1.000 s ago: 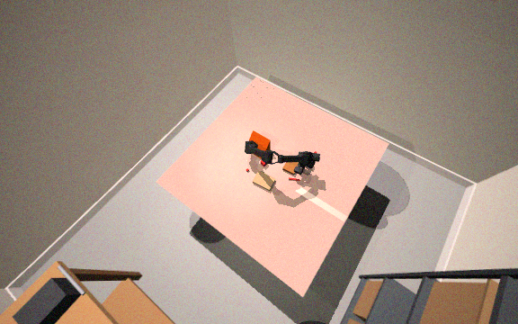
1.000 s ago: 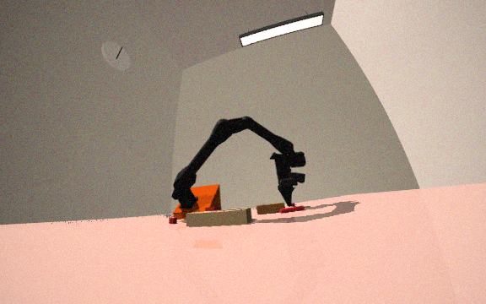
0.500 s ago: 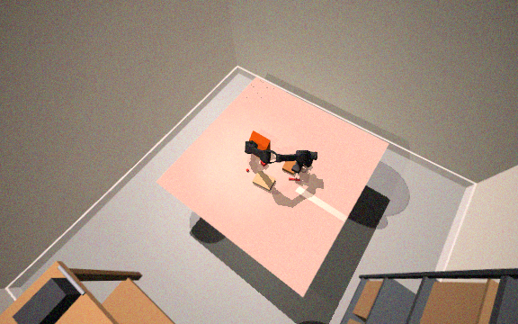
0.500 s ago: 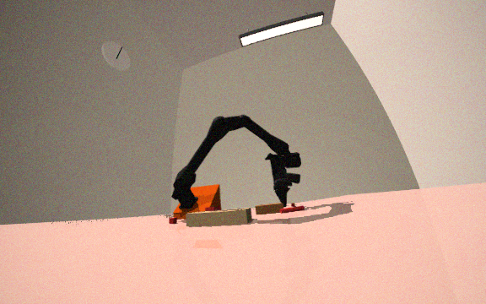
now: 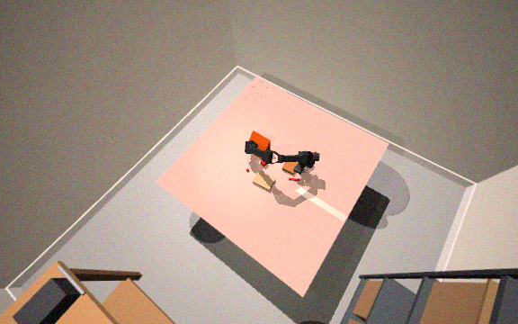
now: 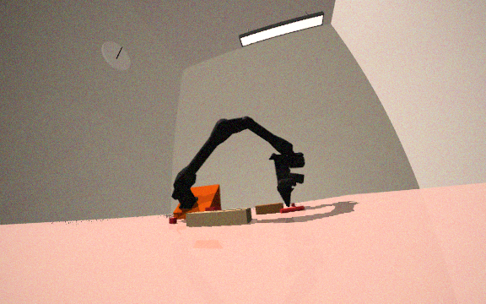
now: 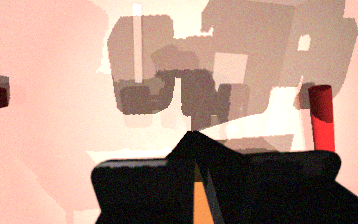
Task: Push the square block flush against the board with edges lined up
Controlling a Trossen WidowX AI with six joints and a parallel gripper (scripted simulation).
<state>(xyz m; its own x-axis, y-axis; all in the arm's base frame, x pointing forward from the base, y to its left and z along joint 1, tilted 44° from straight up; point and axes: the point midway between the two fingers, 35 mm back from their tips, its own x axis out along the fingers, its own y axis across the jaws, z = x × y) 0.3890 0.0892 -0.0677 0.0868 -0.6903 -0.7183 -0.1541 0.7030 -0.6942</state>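
Right now the square block is 70 mm behind my gripper tip, 50 mm to the right of it and 10 mm above it. Round my gripper tip: tan board (270 mm to the right, 150 mm behind, 10 mm above); then red stick (120 mm to the right, 20 mm ahead).
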